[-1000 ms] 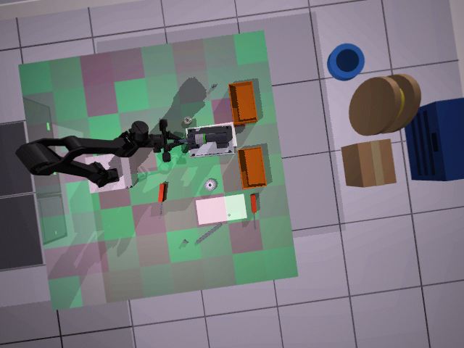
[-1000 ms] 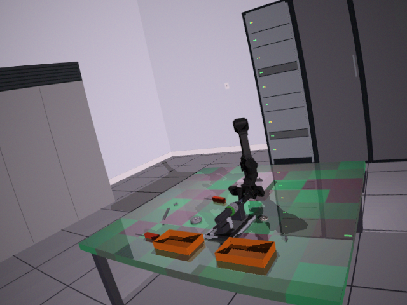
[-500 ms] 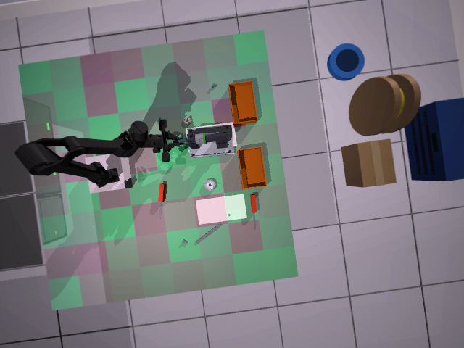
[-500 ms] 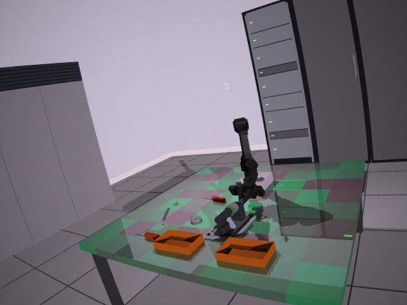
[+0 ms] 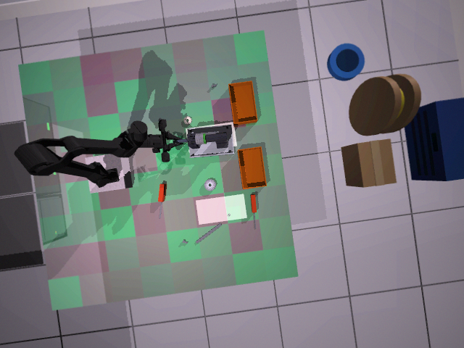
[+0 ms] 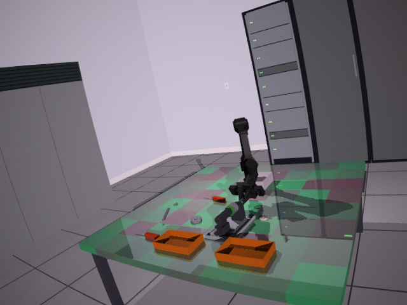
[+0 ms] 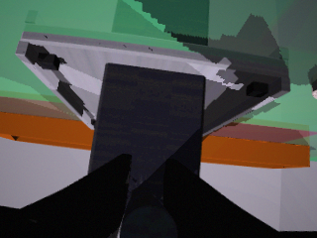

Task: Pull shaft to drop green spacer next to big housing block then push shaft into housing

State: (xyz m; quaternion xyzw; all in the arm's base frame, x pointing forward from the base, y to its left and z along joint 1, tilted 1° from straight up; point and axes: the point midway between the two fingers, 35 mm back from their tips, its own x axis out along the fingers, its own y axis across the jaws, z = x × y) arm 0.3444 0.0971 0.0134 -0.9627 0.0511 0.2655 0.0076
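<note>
My gripper tip is 3 cm short of the shaft and 2 cm below it. Also, from my gripper tip: grey bar 48 cm to the right, 6 cm below, 2 cm ahead; then green spacer 11 cm ahead, 2 cm above, 1 cm to the right.
</note>
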